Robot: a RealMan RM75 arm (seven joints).
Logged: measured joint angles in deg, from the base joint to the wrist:
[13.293, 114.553, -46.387, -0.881, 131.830, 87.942, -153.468]
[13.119, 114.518, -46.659, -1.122, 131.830, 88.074, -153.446]
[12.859, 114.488, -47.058, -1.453, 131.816, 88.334, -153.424]
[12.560, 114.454, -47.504, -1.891, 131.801, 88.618, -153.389]
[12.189, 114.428, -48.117, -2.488, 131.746, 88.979, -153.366]
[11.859, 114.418, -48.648, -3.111, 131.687, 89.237, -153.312]
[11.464, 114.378, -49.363, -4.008, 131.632, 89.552, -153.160]
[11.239, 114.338, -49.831, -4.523, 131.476, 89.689, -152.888]
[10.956, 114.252, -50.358, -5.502, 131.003, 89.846, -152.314]
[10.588, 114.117, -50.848, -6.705, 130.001, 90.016, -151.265]
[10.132, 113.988, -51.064, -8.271, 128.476, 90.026, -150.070]
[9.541, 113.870, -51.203, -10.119, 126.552, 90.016, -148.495]
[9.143, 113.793, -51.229, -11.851, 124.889, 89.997, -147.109]
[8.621, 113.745, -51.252, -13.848, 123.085, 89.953, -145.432]
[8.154, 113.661, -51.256, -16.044, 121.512, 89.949, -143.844]
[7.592, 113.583, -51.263, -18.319, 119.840, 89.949, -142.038]
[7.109, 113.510, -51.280, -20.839, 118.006, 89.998, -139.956]
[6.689, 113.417, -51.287, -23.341, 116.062, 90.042, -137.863]
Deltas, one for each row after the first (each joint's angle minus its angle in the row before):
[-0.174, -0.035, -0.272, -0.241, 0.000, 0.132, 0.022]
[-0.260, -0.030, -0.399, -0.331, -0.014, 0.260, 0.022]
[-0.299, -0.034, -0.446, -0.438, -0.015, 0.284, 0.035]
[-0.371, -0.026, -0.613, -0.597, -0.055, 0.361, 0.023]
[-0.330, -0.010, -0.531, -0.623, -0.059, 0.258, 0.054]
[-0.395, -0.040, -0.715, -0.897, -0.055, 0.315, 0.152]
[-0.225, -0.040, -0.468, -0.515, -0.156, 0.137, 0.272]
[-0.283, -0.086, -0.527, -0.979, -0.473, 0.157, 0.574]
[-0.368, -0.135, -0.490, -1.203, -1.002, 0.170, 1.049]
[-0.456, -0.129, -0.216, -1.566, -1.525, 0.010, 1.195]
[-0.591, -0.118, -0.139, -1.848, -1.924, -0.010, 1.575]
[-0.398, -0.077, -0.026, -1.732, -1.663, -0.019, 1.386]
[-0.522, -0.048, -0.023, -1.997, -1.804, -0.044, 1.677]
[-0.467, -0.084, -0.004, -2.196, -1.573, -0.004, 1.588]
[-0.562, -0.078, -0.007, -2.275, -1.672, 0.000, 1.806]
[-0.483, -0.073, -0.017, -2.520, -1.834, 0.049, 2.082]
[-0.420, -0.093, -0.007, -2.502, -1.944, 0.044, 2.093]

